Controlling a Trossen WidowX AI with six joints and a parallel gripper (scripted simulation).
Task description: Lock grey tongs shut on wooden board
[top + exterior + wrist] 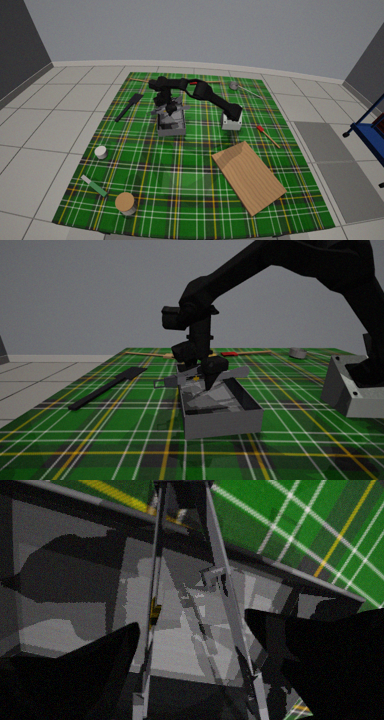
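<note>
Right now my gripper tip is 20 mm past the grey roasting tin, 20 mm to the right of it and 10 mm above it. Also, from my gripper tip: red spatula 270 mm behind, 430 mm to the right, 30 mm below; white cylinder 340 mm ahead, 310 mm to the left, 20 mm below; black spatula 280 mm ahead, 110 mm to the right, 30 mm below.
</note>
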